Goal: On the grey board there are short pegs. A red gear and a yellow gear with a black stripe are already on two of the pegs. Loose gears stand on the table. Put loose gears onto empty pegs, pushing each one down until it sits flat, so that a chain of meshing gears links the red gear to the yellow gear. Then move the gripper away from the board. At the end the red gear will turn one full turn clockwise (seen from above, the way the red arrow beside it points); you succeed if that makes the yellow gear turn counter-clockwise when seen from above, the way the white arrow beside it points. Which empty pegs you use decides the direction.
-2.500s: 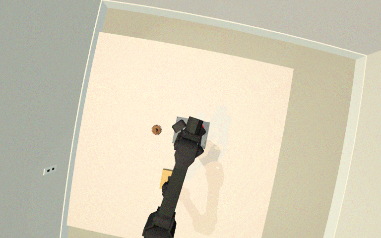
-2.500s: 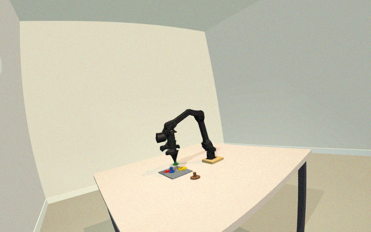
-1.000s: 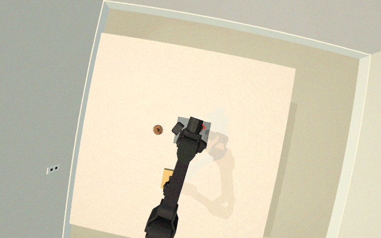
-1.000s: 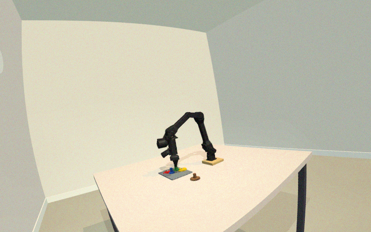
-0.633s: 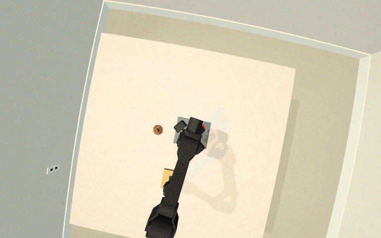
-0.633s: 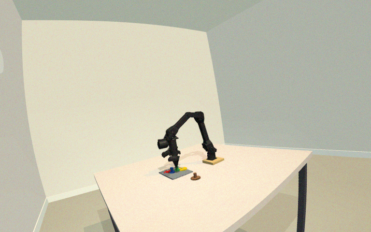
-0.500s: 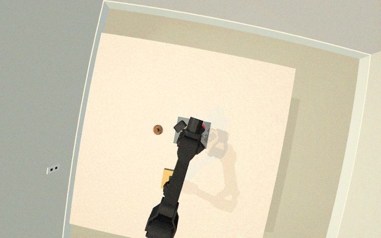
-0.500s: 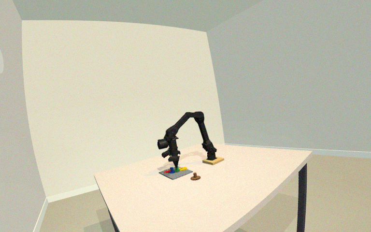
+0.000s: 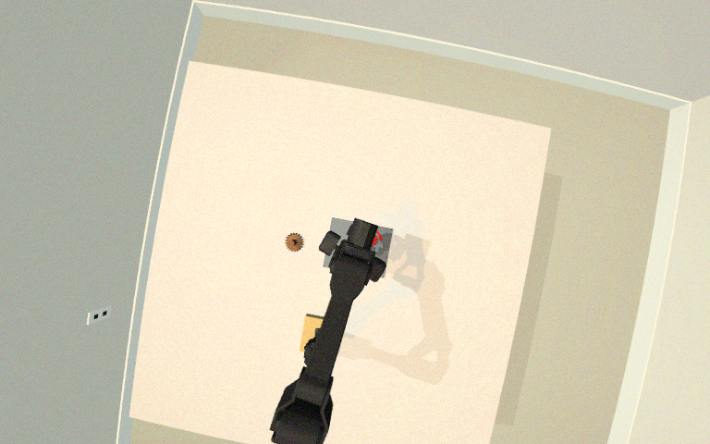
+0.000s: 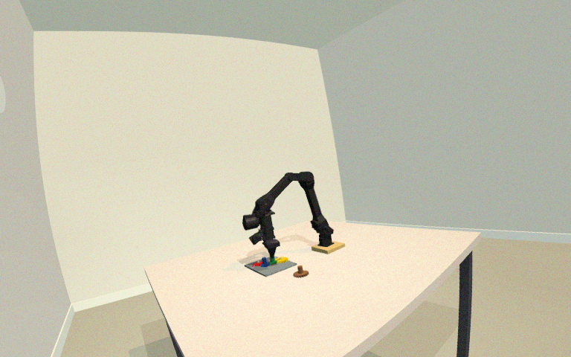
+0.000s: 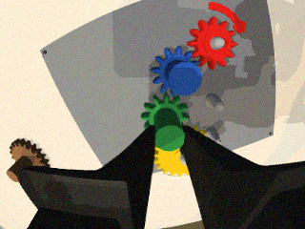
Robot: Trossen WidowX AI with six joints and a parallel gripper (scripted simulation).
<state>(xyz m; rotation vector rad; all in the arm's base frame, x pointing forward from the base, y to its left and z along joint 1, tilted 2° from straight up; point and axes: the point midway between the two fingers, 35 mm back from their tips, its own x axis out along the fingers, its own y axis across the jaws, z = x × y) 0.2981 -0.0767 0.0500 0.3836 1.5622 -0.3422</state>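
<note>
Right now my gripper tip is 3 cm short of the blue gear, 2 cm to the left of it and 2 cm above it. Round my gripper tip: yellow gear (5 cm behind, 3 cm below); then green gear (1 cm below); then red gear (6 cm to the right, 4 cm ahead, 3 cm below).
</note>
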